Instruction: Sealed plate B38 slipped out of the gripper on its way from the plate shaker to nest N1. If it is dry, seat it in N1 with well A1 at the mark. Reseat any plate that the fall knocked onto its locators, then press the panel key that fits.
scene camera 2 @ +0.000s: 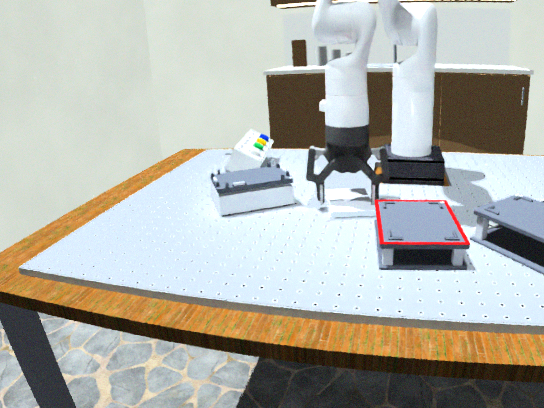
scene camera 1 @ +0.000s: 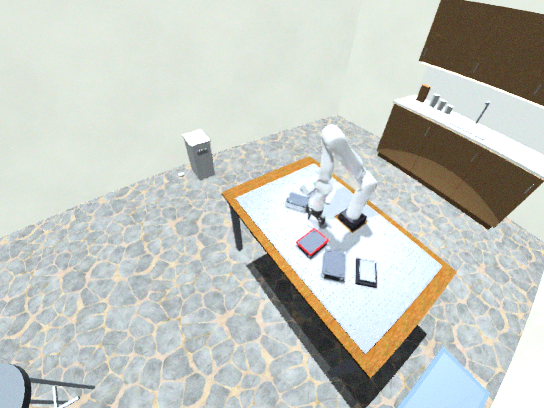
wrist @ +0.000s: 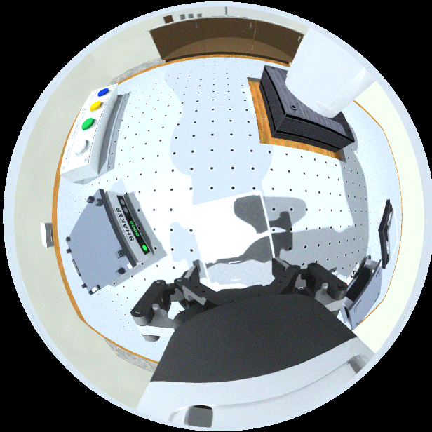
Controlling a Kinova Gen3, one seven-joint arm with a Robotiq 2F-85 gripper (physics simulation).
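Observation:
A pale plate lies on the pegboard, partly in shadow; its label, A1 mark and any wetness cannot be made out. My open, empty gripper is low over it, fingers apart at one end. A red-outlined grey stand shows no plate on top. Another grey stand is beyond it. An N1 label shows at lower right in the wrist view, partly hidden. A white-topped plate is on a black holder; its seating is unclear.
The shaker stands left of the gripper, with no plate visible on it. Behind it is the key panel with blue, yellow, green and white keys. The black robot base stands behind right.

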